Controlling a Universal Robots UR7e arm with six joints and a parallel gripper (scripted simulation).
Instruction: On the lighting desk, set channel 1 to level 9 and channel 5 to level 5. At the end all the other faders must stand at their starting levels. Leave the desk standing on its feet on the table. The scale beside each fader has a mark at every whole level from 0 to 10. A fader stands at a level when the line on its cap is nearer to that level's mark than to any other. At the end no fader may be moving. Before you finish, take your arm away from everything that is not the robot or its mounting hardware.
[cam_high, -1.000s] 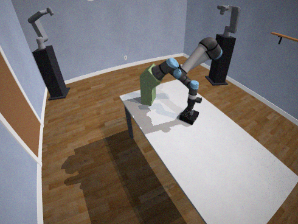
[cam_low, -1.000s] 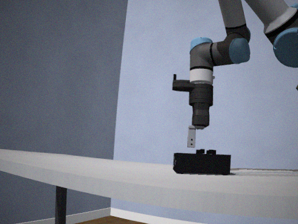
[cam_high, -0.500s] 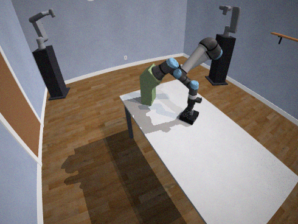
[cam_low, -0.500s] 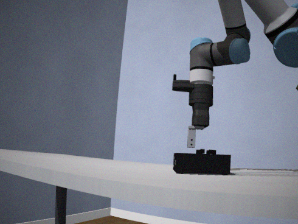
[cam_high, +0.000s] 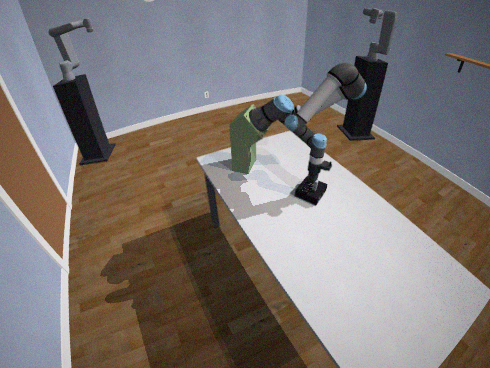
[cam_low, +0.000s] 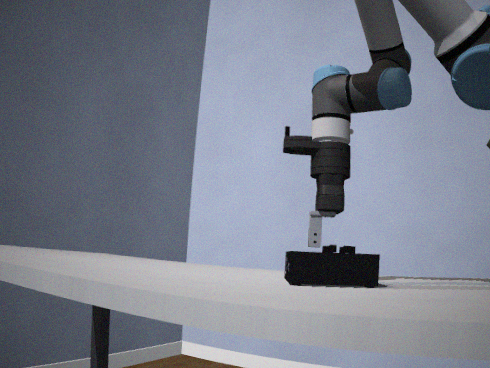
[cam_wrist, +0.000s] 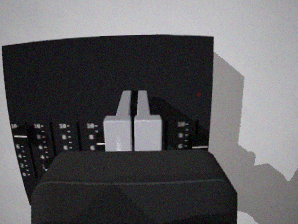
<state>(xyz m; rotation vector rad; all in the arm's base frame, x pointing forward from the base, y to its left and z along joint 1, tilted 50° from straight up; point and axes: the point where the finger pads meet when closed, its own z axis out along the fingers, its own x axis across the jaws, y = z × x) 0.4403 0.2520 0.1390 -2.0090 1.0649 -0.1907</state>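
The channel 5 fader cap is 20 mm to the right of my hand, 20 mm below it and 10 mm behind it. Round my hand: channel 2 fader cap: 80 mm behind, 20 mm below, 10 mm to the left; then channel 1 fader cap: 80 mm behind, 50 mm to the left, 20 mm below; then channel 3 fader cap: 70 mm behind, 20 mm below, 10 mm to the right.
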